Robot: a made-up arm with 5 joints.
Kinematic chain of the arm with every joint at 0, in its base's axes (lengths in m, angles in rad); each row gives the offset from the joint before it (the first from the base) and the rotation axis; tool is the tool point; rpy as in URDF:
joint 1: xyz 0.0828 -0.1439 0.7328 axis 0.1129 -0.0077 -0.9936
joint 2: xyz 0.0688 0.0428 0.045 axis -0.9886 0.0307 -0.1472
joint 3: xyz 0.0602 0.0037 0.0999 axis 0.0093 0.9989 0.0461
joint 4: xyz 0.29 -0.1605 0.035 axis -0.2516 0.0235 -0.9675
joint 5: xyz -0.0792 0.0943 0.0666 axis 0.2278 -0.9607 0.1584
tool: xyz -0.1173 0.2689 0.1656 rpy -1.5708 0 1.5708
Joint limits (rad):
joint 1: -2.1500..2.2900
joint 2: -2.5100..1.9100
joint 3: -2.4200..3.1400
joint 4: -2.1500..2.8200
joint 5: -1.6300..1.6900
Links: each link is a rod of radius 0.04 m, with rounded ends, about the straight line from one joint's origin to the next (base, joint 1, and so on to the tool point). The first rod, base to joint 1, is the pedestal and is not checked.
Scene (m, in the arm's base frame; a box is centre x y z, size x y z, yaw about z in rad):
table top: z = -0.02
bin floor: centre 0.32 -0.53 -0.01 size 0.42 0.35 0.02 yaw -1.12
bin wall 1: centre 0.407 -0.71 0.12 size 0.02 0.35 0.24 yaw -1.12
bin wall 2: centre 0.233 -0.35 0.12 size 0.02 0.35 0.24 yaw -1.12
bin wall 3: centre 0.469 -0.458 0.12 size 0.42 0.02 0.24 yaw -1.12
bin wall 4: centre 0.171 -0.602 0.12 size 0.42 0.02 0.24 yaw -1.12
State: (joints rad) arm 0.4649 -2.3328 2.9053 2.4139 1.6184
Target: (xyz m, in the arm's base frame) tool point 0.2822 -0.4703 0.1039
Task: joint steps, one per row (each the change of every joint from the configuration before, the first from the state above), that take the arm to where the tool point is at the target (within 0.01 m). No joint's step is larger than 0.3 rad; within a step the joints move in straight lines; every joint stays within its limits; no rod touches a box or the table.
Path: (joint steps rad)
1: 0.2161 0.2728 -0.2115 -0.1006 -0.0319
2: 0.2162 0.2728 -0.2115 -0.1006 -0.0318
3: 0.2161 0.2727 -0.2115 -0.1006 -0.0319
4: 0.2162 0.2728 -0.2115 -0.1006 -0.0318
5: 0.2161 0.2728 -0.2115 -0.1006 -0.0319
6: 0.2161 0.2728 -0.2115 -0.1006 -0.0319
7: 0.2162 0.2727 -0.2115 -0.1006 -0.0318
8: 0.2161 0.2728 -0.2115 -0.1006 -0.0319
9: -0.1356 -0.0813 -0.0054 0.2421 -0.1167
10: -0.1355 -0.0813 -0.0054 0.2422 -0.1167
11: -0.1356 -0.0813 -0.0054 0.2422 -0.1166
12: -0.1356 -0.0813 -0.0054 0.2422 -0.1167
13: -0.1356 -0.0812 -0.0054 0.2422 -0.1167

